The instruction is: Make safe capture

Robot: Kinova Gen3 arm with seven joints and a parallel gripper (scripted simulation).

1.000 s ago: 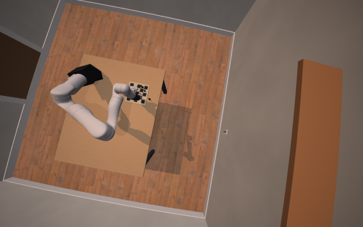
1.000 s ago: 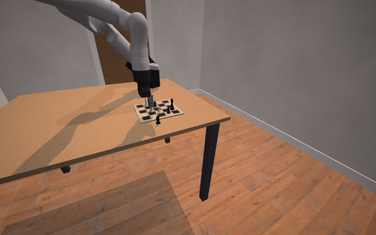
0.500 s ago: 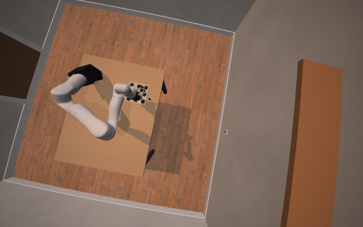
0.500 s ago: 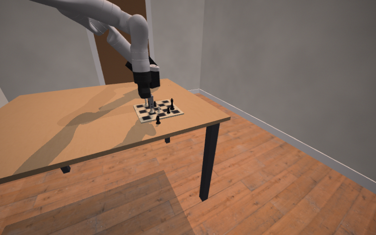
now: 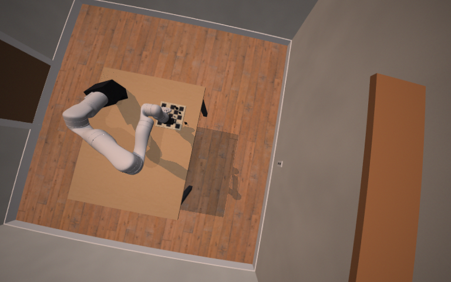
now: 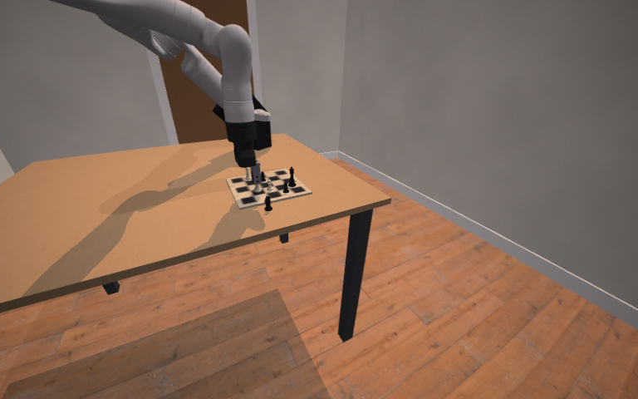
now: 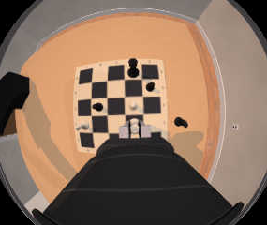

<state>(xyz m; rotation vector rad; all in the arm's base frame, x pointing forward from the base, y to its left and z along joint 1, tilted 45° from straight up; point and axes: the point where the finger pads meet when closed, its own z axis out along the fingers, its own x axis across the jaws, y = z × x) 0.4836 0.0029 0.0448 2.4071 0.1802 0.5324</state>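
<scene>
Right now my hand is 10 mm above the tall white piece. Round my hand: chessboard 40 mm behind, 40 mm to the left, 50 mm below; then black piece 100 mm ahead, 40 mm below.
</scene>
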